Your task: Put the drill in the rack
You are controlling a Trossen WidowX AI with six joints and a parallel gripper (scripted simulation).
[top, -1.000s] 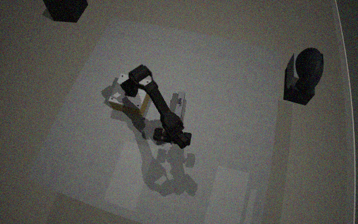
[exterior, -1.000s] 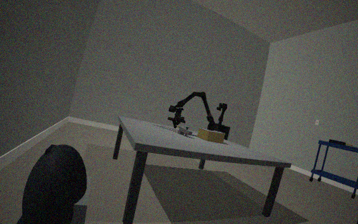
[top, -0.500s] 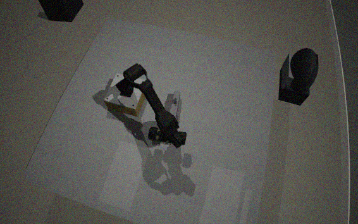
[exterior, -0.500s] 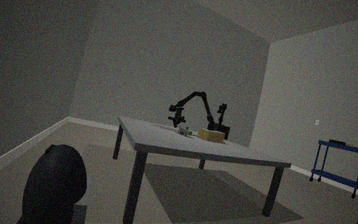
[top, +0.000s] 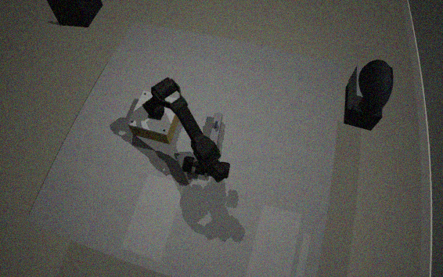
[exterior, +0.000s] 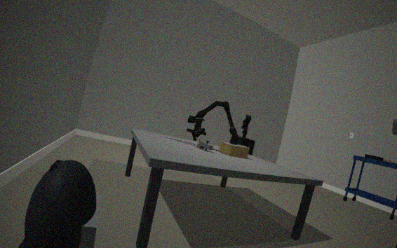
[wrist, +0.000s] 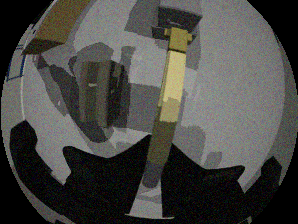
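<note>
Now: the rack 70 mm behind my gripper tip, 30 mm to the left of it and 20 mm below it. The rest, counted from my gripper tip: drill 40 mm to the left, 30 mm above; grey fixture 200 mm to the left, 10 mm below, 10 mm behind.
</note>
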